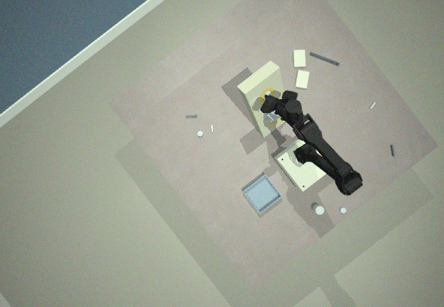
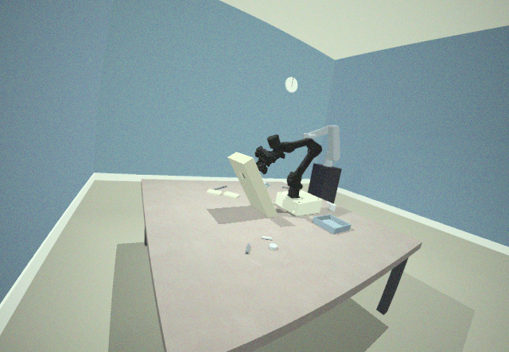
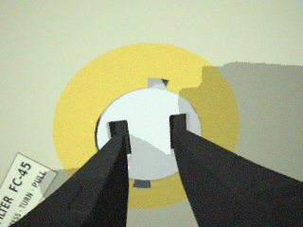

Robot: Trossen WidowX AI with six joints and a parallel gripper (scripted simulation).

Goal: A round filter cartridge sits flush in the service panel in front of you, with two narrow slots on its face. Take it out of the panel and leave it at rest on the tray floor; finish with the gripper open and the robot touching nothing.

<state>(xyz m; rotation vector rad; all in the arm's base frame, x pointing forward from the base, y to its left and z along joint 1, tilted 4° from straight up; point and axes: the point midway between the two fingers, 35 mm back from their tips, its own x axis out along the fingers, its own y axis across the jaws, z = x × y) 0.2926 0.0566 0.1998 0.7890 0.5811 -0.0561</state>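
Now: gripper tip 1 cm short of the white round filter cartridge and 1 cm above it. Also, from my gripper tip: grey flap: 8 cm behind, 2 cm to the right, 10 cm below; then blue-grey tray: 44 cm behind, 20 cm to the left, 23 cm below; then panel: 3 cm behind, 1 cm to the right, 8 cm below.
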